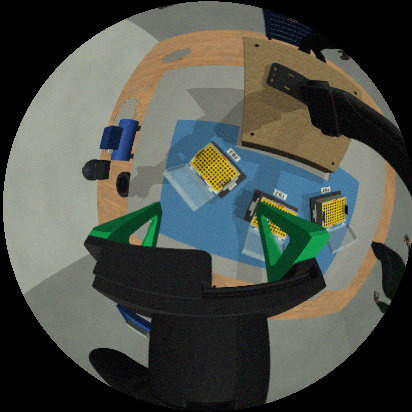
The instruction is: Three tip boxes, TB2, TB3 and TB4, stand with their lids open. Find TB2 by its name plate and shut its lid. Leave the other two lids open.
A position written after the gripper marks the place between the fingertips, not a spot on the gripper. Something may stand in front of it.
Observation:
In view: the gripper (208, 206) and a clear lid (186, 182).

